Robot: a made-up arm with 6 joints.
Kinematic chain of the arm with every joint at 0, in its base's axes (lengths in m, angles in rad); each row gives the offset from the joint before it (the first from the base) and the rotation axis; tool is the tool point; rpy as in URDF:
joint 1: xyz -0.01 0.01 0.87 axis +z
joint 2: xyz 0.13 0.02 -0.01 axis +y
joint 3: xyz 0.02 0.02 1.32 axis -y
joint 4: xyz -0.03 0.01 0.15 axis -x
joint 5: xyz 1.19 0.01 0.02 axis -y
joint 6: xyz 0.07 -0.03 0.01 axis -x
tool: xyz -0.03 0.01 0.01 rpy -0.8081 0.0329 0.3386
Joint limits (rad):
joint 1: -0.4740..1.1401
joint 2: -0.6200..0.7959
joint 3: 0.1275..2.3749
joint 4: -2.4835..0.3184
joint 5: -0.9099..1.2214
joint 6: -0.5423..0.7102
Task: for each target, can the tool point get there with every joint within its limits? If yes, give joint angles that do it. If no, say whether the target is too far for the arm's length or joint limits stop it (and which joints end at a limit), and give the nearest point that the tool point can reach.
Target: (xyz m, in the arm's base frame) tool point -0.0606 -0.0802 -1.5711
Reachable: no: joint limits stop it (at a limit: joint 1, joint 2, joint 3, joint 4, joint 6) | nearest point 1.8263 -0.9068 1.1183 | short by 3.388 m
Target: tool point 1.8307 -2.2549 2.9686
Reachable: no: too far | nearest point 1.8016 -0.9309 2.4915 | short by 1.408 m
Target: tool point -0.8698 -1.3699 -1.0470
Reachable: no: joint limits stop it (at a limit: joint 2, joint 3, joint 5, joint 6) | nearest point -0.9578 -1.5111 1.8988 | short by 2.951 m
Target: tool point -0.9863 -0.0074 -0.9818
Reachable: no: joint limits stop it (at a limit: joint 2, joint 3, joint 5, joint 6) | nearest point -1.8020 -0.0219 1.8988 | short by 2.994 m
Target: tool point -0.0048 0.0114 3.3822
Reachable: yes | joints -0.3267 -0.0457 1.4782 -1.4882 0.1100 -0.2121
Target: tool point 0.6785 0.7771 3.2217
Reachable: yes | joints 0.8222 0.3641 1.4258 -0.3925 0.2853 -0.2814
